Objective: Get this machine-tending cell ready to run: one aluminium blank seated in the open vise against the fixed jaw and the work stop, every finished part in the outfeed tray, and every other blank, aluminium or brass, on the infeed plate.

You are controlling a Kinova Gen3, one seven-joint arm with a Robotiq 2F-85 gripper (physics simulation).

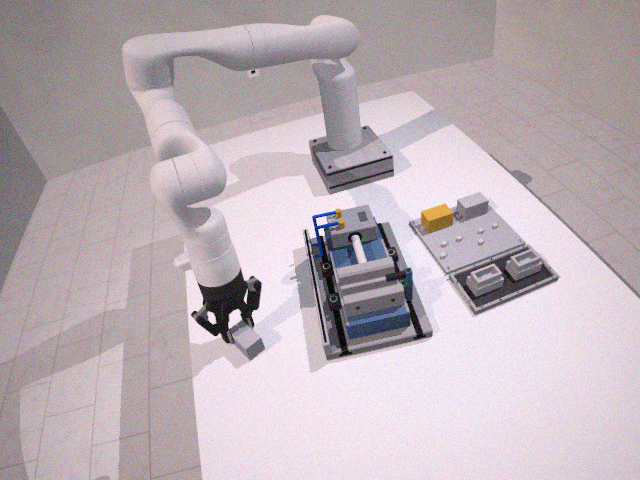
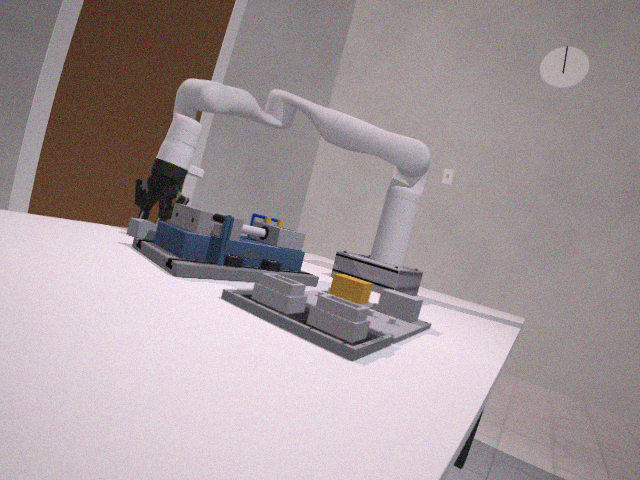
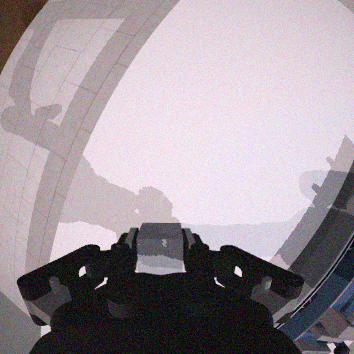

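Pixels of known places: gripper, fingertip midpoint: (image 1: 240, 335) (image 3: 159, 237); arm's base at its link origin: (image 1: 344, 141) (image 2: 386, 262).
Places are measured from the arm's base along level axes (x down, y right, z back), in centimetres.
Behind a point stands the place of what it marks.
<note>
My gripper (image 1: 240, 330) @[z -49.5, x 5.4, y 33.2 cm] (image 2: 153, 215) (image 3: 159, 237) @[z -49.5, x 5.4, y 33.2 cm] is shut on a plain grey aluminium blank (image 1: 250, 343) @[z -53.6, x 3.1, y 30.9 cm] (image 2: 138, 227) (image 3: 161, 255) @[z -49.8, x 3.1, y 32.6 cm], left of the vise, at or close above the table; any gap beneath is unclear. The vise's fixed jaw (image 1: 374, 303) @[z -55.1, x -1.2, y 8.5 cm] (image 2: 192, 219) @[z -55.4, x -1.1, y 5.4 cm] and moving jaw (image 1: 364, 270) @[z -48.7, x -2.7, y 8.3 cm] stand apart, and no blank shows between them. The work stop (image 1: 408, 285) @[z -52.1, x 0.3, y 1.5 cm] (image 2: 227, 240) @[z -51.3, x 0.8, y 0.7 cm] stands at the vise's side. A brass blank (image 1: 436, 218) @[z -35.0, x 2.6, y -11.1 cm] (image 2: 351, 288) @[z -34.9, x 3.9, y -13.1 cm] and another aluminium blank (image 1: 472, 206) @[z -34.2, x 2.6, y -19.9 cm] (image 2: 400, 304) @[z -34.0, x 3.8, y -21.9 cm] stand on the infeed plate (image 1: 504, 240) @[z -43.1, x 6.0, y -23.4 cm]. Two pocketed finished parts (image 1: 484, 280) @[z -53.8, x 2.8, y -12.7 cm] (image 1: 523, 265) @[z -53.0, x 3.0, y -21.4 cm] sit in the outfeed tray (image 1: 516, 295) @[z -57.0, x 5.9, y -18.2 cm] (image 2: 289, 326) @[z -56.8, x 6.2, y -20.4 cm].
The vise's base plate (image 1: 379, 344) @[z -59.1, x 5.2, y 9.2 cm] (image 2: 222, 272) @[z -52.0, x 5.6, y -0.8 cm] lies between my gripper and the infeed plate. Blue pipes (image 1: 316, 232) @[z -36.2, x -3.0, y 14.5 cm] rise at the vise's rear. The robot base (image 1: 354, 167) @[z -11.9, x 0.8, y 0.7 cm] (image 2: 377, 272) @[z -11.6, x 2.2, y -4.4 cm] stands behind it. The table edge runs left of my gripper.
</note>
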